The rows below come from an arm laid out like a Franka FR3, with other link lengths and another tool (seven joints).
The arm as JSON. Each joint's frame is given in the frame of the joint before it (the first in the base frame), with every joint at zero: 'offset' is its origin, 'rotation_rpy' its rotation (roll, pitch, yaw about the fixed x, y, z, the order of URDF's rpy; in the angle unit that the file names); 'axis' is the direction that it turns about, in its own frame. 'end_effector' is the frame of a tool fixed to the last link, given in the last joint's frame.
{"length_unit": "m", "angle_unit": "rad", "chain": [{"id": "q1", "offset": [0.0, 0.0, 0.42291], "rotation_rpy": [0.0, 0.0, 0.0], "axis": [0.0, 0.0, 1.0]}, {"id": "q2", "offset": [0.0, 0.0, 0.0], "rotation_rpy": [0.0, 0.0, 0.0], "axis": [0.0, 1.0, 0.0]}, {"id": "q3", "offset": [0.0, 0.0, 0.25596], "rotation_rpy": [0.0, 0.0, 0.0], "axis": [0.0, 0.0, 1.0]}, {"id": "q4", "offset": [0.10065, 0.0, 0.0], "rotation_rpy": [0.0, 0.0, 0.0], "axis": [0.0, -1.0, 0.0]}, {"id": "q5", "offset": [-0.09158, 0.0, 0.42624], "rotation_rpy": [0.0, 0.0, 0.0], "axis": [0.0, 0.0, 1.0]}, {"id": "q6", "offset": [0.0, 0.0, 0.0], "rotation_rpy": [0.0, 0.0, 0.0], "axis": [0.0, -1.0, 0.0]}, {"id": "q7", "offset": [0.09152, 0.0, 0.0], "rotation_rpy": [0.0, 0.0, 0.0], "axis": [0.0, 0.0, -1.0]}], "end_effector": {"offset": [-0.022, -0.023, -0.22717], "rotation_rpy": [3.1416, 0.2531, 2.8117]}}
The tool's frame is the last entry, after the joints.
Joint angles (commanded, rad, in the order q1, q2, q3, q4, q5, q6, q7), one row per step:
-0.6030, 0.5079, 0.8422, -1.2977, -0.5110, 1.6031, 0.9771
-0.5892, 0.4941, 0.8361, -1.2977, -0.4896, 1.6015, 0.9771
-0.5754, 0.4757, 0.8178, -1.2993, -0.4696, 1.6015, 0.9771
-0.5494, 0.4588, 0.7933, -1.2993, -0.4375, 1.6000, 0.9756
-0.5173, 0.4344, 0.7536, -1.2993, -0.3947, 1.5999, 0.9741
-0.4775, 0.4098, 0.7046, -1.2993, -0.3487, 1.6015, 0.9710
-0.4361, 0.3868, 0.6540, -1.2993, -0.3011, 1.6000, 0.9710
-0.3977, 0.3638, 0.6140, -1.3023, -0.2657, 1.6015, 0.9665
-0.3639, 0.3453, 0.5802, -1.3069, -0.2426, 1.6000, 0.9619
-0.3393, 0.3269, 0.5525, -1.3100, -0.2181, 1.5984, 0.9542
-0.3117, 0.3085, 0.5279, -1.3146, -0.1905, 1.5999, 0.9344
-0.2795, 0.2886, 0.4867, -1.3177, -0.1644, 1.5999, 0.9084
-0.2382, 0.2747, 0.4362, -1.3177, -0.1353, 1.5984, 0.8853
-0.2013, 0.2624, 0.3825, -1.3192, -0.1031, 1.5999, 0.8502
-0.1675, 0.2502, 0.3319, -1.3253, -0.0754, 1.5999, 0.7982
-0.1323, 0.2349, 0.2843, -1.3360, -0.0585, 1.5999, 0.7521
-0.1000, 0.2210, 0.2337, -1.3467, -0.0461, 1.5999, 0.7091
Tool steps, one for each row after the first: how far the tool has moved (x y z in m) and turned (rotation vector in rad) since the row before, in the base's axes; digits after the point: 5 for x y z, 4 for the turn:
-0.00157, 0.01050, 0.00598, 0.0104, -0.0039, 0.0067
-0.00147, 0.00340, 0.00585, 0.0020, -0.0051, -0.0032
-0.00217, 0.01022, 0.00459, 0.0127, -0.0002, 0.0035
-0.00238, 0.00782, 0.00675, 0.0146, -0.0033, -0.0046
-0.00208, 0.00806, 0.00645, 0.0160, -0.0041, -0.0039
-0.00279, 0.00827, 0.00617, 0.0186, -0.0013, -0.0074
-0.00256, 0.01002, 0.00721, 0.0117, -0.0067, 0.0051
-0.00296, 0.00767, 0.00495, 0.0037, -0.0022, 0.0068
-0.00273, 0.00525, 0.00657, 0.0081, -0.0045, 0.0060
-0.00294, 0.00951, 0.00660, 0.0129, -0.0059, 0.0244
-0.00220, 0.00179, 0.00717, 0.0069, -0.0067, 0.0190
-0.00175, 0.00243, 0.00486, 0.0104, -0.0025, 0.0158
-0.00062, -0.00202, 0.00378, 0.0139, -0.0030, 0.0205
-0.00131, -0.00377, 0.00211, 0.0096, 0.0005, 0.0376
-0.00219, -0.00332, 0.00240, -0.0001, -0.0009, 0.0360
-0.00156, -0.00814, 0.00186, -0.0037, -0.0007, 0.0267

